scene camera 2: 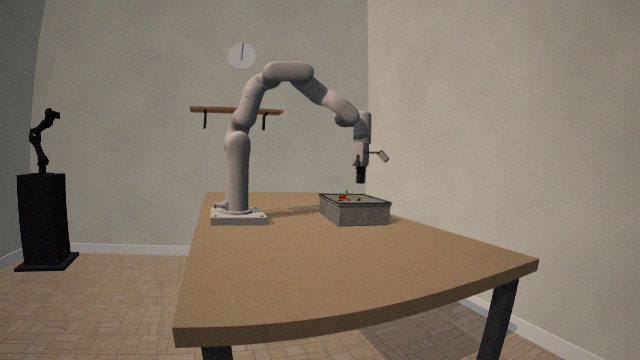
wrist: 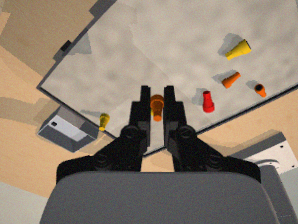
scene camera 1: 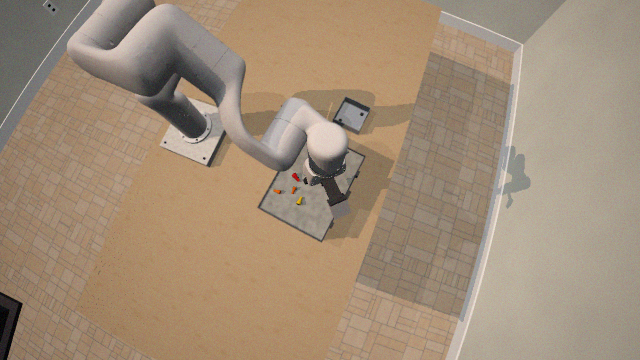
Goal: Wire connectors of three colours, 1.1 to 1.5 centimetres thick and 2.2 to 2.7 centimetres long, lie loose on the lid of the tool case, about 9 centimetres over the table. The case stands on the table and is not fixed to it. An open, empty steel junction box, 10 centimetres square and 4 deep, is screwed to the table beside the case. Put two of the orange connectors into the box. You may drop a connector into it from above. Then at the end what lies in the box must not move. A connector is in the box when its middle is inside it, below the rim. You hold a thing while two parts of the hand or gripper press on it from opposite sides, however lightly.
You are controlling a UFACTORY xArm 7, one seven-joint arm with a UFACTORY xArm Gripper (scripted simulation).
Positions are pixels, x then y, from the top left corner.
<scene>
tool case: scene camera 2; wrist 102,70; scene camera 1
same spot on tool case: (scene camera 1: 313,217) = (scene camera 2: 373,201)
</scene>
